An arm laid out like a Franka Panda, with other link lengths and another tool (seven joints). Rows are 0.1 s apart.
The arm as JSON. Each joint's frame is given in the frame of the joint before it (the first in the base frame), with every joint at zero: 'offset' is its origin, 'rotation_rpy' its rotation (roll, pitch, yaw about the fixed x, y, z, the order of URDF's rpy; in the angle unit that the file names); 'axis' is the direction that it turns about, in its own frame. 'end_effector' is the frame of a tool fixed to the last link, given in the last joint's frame.
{
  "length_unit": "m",
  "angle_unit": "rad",
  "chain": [
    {
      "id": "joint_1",
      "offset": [
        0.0,
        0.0,
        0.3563
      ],
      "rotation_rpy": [
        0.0,
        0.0,
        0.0
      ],
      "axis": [
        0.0,
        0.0,
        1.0
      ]
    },
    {
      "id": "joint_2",
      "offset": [
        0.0,
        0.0,
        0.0
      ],
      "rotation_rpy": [
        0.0,
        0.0,
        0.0
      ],
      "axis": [
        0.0,
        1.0,
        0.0
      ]
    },
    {
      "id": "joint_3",
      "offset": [
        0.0,
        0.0,
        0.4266
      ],
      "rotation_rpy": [
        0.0,
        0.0,
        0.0
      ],
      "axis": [
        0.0,
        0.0,
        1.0
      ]
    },
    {
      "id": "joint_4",
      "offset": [
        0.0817,
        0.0,
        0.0
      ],
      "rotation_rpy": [
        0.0,
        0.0,
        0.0
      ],
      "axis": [
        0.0,
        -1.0,
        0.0
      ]
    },
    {
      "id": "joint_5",
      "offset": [
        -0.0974,
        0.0,
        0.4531
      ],
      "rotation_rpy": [
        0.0,
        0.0,
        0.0
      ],
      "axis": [
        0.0,
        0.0,
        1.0
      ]
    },
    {
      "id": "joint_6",
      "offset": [
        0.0,
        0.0,
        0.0
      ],
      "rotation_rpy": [
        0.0,
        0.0,
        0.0
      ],
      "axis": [
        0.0,
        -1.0,
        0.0
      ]
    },
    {
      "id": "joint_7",
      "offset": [
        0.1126,
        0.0,
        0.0
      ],
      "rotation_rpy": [
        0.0,
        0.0,
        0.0
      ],
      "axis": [
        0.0,
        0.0,
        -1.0
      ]
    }
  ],
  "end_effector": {
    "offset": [
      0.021,
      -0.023,
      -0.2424
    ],
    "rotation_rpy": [
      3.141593,
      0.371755,
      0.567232
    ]
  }
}
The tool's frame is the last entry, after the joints.
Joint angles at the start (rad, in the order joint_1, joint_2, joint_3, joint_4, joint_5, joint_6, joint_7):
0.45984, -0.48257, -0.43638, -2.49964, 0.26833, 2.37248, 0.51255
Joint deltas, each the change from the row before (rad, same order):
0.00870, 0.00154, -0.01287, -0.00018, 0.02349, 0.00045, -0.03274
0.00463, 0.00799, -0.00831, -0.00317, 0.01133, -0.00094, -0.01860
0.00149, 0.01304, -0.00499, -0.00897, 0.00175, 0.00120, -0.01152
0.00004, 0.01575, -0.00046, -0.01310, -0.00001, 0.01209, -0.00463
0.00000, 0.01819, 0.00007, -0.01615, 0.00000, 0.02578, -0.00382
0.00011, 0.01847, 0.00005, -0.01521, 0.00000, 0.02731, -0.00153
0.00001, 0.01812, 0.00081, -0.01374, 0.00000, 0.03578, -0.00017
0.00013, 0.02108, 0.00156, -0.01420, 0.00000, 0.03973, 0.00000
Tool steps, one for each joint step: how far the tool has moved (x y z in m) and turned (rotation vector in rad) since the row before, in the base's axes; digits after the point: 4 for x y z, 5 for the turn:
0.0012, 0.0002, -0.0015, 0.01545, -0.00549, 0.01485
0.0000, 0.0000, -0.0064, 0.00413, 0.00696, 0.00915
-0.0015, -0.0002, -0.0118, -0.00626, 0.01591, 0.00748
-0.0012, 0.0004, -0.0135, -0.01022, 0.01429, 0.00094
0.0001, -0.0005, -0.0143, -0.01312, 0.00742, -0.00455
0.0003, -0.0009, -0.0135, -0.01303, 0.00620, -0.00709
0.0021, -0.0017, -0.0111, -0.01413, -0.00293, -0.01116
0.0023, -0.0018, -0.0119, -0.01657, -0.00364, -0.01159

